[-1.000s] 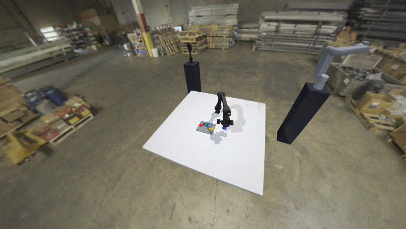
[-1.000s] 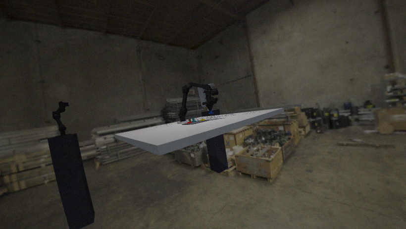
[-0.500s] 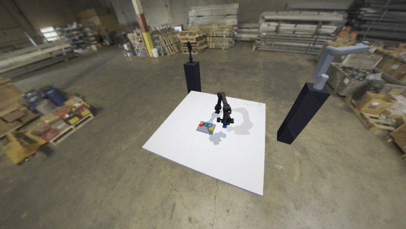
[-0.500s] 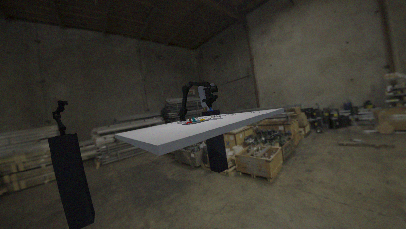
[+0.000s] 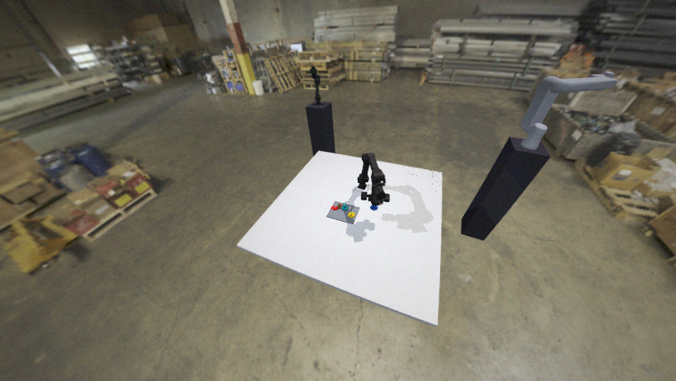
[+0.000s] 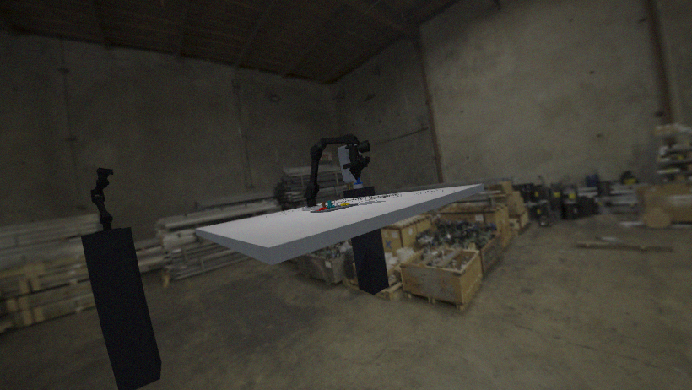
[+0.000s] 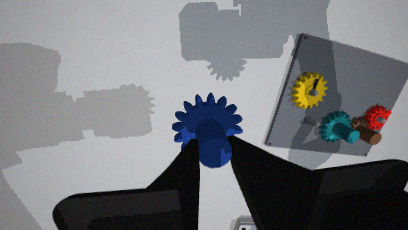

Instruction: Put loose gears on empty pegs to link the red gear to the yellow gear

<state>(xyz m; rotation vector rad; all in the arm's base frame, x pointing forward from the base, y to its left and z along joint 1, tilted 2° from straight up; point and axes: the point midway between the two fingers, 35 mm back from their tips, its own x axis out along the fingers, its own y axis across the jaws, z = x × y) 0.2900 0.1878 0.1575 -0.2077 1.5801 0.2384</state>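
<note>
The teal gear is 23 cm to the right of my gripper tip and 12 cm below it. Round my gripper tip: brown gear (27 cm to the right, 12 cm below); then yellow gear (16 cm to the right, 13 cm below, 4 cm ahead); then blue gear (1 cm below).
</note>
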